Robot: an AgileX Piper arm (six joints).
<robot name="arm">
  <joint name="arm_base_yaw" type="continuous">
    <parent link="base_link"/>
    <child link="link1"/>
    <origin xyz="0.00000 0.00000 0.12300" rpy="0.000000 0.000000 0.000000"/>
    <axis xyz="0 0 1"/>
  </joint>
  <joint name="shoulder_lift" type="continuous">
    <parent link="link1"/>
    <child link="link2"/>
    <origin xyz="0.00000 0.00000 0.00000" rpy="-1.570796 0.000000 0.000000"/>
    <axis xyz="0 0 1"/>
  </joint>
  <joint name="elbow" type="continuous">
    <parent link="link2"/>
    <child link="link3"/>
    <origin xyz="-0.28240 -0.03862 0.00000" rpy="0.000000 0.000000 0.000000"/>
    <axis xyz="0 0 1"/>
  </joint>
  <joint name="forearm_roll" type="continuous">
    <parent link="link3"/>
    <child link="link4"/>
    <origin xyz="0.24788 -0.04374 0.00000" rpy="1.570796 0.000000 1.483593"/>
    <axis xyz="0 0 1"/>
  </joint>
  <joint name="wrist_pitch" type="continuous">
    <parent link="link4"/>
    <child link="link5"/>
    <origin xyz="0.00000 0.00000 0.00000" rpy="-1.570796 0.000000 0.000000"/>
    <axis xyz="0 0 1"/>
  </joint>
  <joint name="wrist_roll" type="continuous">
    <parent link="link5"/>
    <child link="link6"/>
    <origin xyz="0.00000 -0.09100 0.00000" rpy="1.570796 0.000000 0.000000"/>
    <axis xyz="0 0 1"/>
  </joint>
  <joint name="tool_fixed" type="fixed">
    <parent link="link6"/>
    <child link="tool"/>
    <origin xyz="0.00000 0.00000 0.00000" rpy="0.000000 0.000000 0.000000"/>
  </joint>
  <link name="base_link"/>
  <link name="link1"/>
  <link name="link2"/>
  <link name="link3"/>
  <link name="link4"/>
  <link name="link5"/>
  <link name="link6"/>
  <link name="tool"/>
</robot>
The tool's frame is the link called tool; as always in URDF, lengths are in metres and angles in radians. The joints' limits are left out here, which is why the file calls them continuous.
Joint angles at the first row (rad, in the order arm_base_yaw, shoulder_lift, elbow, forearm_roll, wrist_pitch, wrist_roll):
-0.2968 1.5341 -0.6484 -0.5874 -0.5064 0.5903
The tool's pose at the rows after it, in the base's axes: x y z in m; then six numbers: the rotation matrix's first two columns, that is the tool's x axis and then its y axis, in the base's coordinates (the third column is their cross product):
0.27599, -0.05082, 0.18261, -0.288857, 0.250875, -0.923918, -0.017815, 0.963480, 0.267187
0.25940, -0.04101, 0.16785, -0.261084, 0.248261, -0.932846, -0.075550, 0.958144, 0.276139
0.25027, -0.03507, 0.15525, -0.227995, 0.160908, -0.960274, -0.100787, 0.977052, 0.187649
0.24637, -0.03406, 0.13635, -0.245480, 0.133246, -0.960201, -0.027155, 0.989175, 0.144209
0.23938, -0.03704, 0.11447, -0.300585, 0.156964, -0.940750, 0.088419, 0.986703, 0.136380
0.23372, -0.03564, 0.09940, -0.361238, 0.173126, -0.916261, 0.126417, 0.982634, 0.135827
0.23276, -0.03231, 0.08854, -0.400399, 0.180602, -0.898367, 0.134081, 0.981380, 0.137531
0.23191, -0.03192, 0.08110, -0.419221, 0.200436, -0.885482, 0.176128, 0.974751, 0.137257
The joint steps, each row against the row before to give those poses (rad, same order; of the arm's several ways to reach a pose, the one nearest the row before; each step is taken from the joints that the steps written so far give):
-0.0076 0.0481 0.1424 0.0190 -0.2675 0.0038
0.0000 0.0255 0.0959 0.0113 -0.1581 -0.0624
0.0179 0.0430 0.0614 0.0658 -0.1111 -0.1699
0.0409 0.0735 0.0391 0.1533 -0.0553 -0.1304
0.0319 0.0810 0.0362 0.1600 -0.0324 -0.0640
0.0187 0.0528 0.0193 0.0522 0.0000 -0.0129
0.0214 0.0469 0.0013 0.0239 -0.0038 -0.0019
0.0225 0.0328 -0.0001 0.0614 -0.0031 0.0000

